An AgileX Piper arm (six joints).
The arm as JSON. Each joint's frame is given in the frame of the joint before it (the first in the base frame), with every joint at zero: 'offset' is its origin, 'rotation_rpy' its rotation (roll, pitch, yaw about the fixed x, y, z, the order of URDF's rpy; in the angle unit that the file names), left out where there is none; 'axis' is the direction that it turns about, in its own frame. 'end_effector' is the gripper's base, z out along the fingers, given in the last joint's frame.
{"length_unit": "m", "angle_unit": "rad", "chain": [
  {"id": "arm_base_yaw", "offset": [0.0, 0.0, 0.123], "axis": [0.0, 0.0, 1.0]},
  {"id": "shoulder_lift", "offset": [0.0, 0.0, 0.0], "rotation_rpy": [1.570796, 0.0, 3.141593], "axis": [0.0, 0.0, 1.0]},
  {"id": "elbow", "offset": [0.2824, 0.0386, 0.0], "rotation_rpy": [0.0, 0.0, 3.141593], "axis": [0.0, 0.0, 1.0]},
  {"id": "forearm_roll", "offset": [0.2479, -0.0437, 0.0], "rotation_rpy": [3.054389, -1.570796, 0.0], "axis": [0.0, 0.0, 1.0]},
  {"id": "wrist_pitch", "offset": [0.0, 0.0, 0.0], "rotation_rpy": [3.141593, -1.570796, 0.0], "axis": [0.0, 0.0, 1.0]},
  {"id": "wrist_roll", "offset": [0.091, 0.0, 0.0], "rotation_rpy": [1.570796, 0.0, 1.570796], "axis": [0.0, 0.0, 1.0]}
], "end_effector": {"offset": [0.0, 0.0, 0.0]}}
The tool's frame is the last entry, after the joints.
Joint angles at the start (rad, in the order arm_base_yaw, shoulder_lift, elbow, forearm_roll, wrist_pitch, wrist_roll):
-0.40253 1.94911 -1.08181 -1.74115 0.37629 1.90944
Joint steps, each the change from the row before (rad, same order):
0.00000 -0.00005 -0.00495 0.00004 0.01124 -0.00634
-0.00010 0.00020 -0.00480 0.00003 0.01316 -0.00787
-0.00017 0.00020 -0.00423 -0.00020 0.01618 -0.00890
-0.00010 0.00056 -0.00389 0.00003 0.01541 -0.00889
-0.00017 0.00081 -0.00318 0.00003 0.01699 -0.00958
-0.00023 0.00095 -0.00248 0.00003 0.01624 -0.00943
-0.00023 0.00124 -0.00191 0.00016 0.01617 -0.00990
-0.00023 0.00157 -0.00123 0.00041 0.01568 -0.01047
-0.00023 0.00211 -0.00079 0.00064 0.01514 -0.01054
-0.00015 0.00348 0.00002 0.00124 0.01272 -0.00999
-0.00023 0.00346 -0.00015 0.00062 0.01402 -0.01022
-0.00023 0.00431 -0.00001 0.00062 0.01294 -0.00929
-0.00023 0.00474 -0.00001 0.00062 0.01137 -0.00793
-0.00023 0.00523 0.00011 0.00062 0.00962 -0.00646
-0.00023 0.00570 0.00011 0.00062 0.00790 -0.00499
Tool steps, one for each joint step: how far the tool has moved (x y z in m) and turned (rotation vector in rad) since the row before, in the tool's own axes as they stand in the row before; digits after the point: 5 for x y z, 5 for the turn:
-0.00200 -0.00072 -0.00005 0.00991 -0.00828 -0.00447
-0.00193 -0.00093 0.00003 0.01193 -0.00843 -0.00604
-0.00183 -0.00125 0.00004 0.01497 -0.00881 -0.00740
-0.00156 -0.00117 0.00013 0.01438 -0.00771 -0.00745
-0.00128 -0.00135 0.00021 0.01612 -0.00715 -0.00846
-0.00097 -0.00133 0.00026 0.01560 -0.00599 -0.00861
-0.00068 -0.00132 0.00033 0.01568 -0.00499 -0.00933
-0.00031 -0.00127 0.00042 0.01536 -0.00368 -0.01014
0.00003 -0.00117 0.00055 0.01497 -0.00241 -0.01048
0.00081 -0.00078 0.00087 0.01277 0.00051 -0.01054
0.00070 -0.00090 0.00087 0.01401 -0.00012 -0.01122
0.00103 -0.00068 0.00107 0.01299 0.00110 -0.01084
0.00120 -0.00046 0.00116 0.01145 0.00190 -0.00975
0.00142 -0.00022 0.00127 0.00974 0.00286 -0.00865
0.00159 0.00002 0.00137 0.00805 0.00365 -0.00748

